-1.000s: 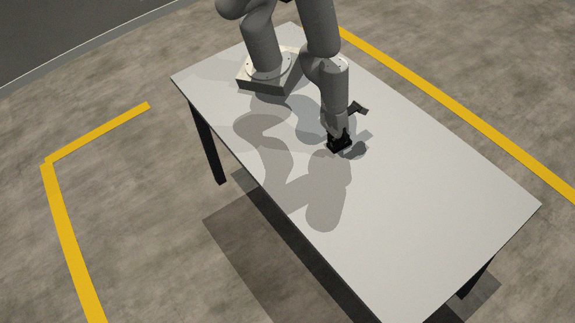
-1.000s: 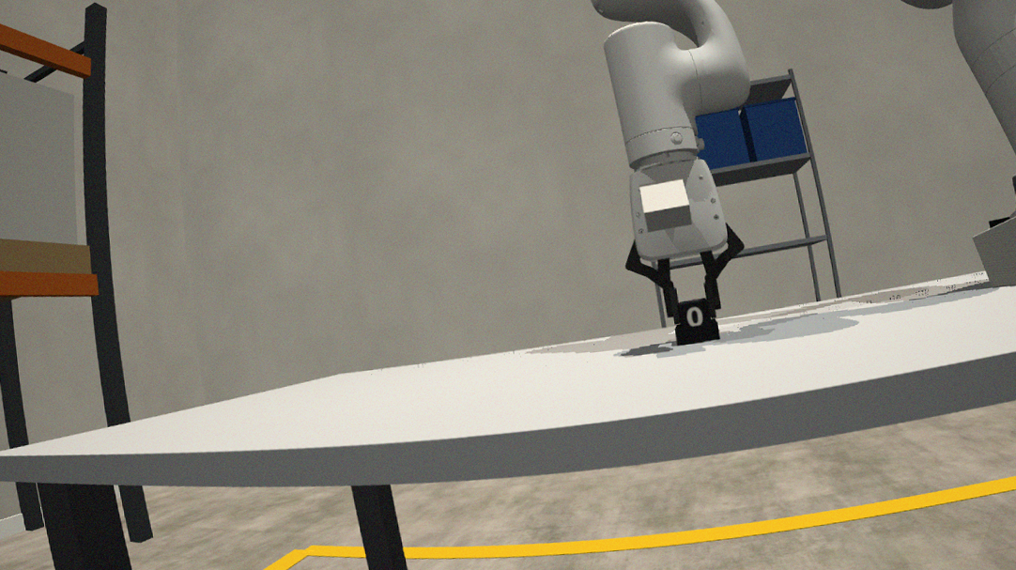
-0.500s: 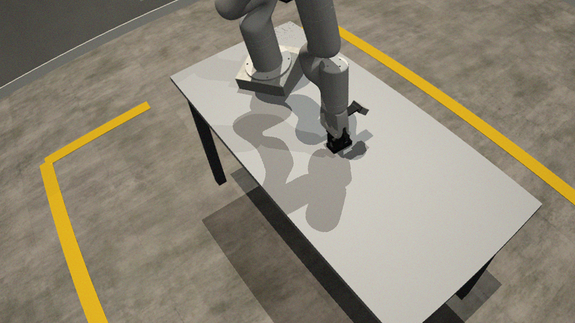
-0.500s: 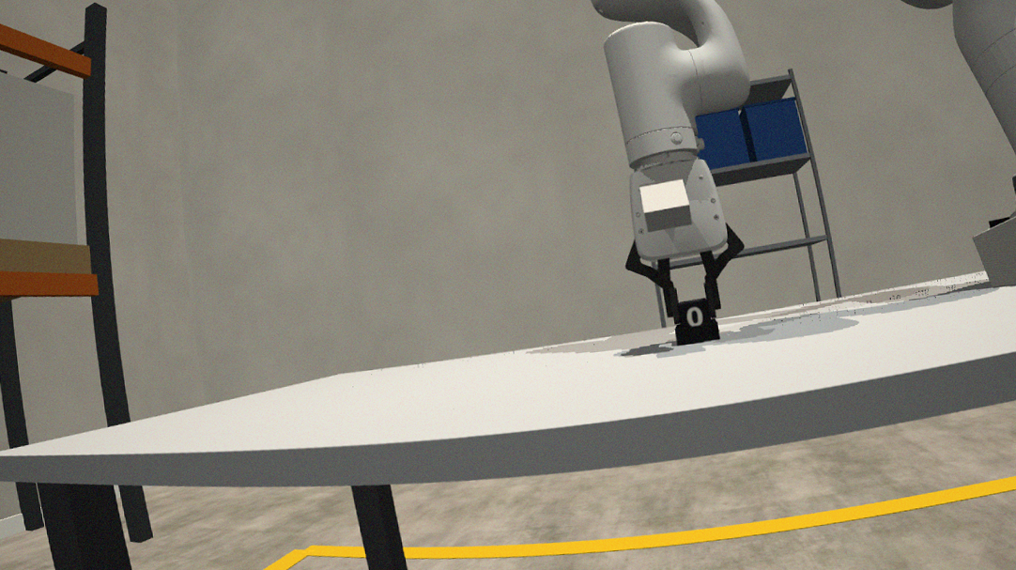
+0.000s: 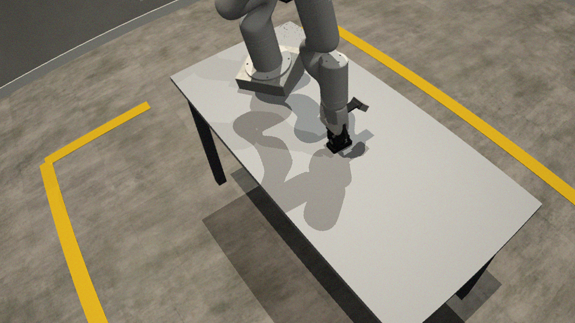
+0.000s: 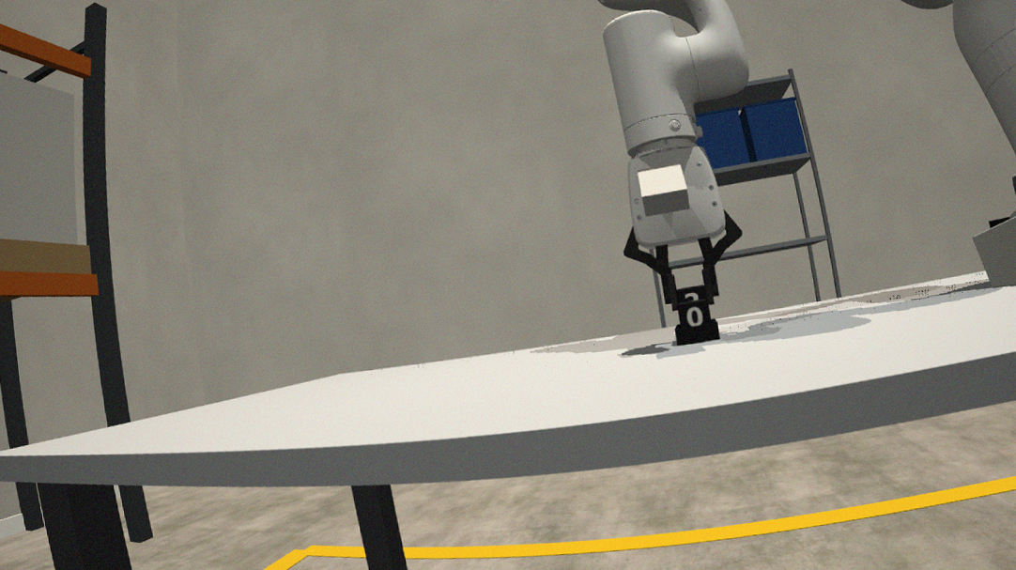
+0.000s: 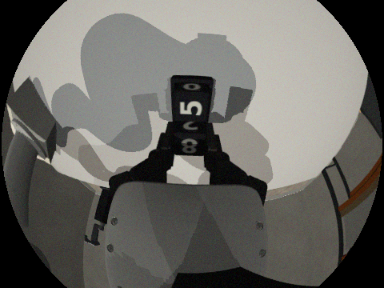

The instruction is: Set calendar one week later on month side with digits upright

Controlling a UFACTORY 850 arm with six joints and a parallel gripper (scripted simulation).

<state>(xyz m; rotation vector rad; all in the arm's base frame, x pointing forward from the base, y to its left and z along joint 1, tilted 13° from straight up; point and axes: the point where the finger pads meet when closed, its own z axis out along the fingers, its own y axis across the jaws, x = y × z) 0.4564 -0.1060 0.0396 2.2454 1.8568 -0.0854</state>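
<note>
Now: hand 40 mm above the black tray and 20 mm to the right of it. From my hand the other things lie so: black cube 10 mm below.
</note>
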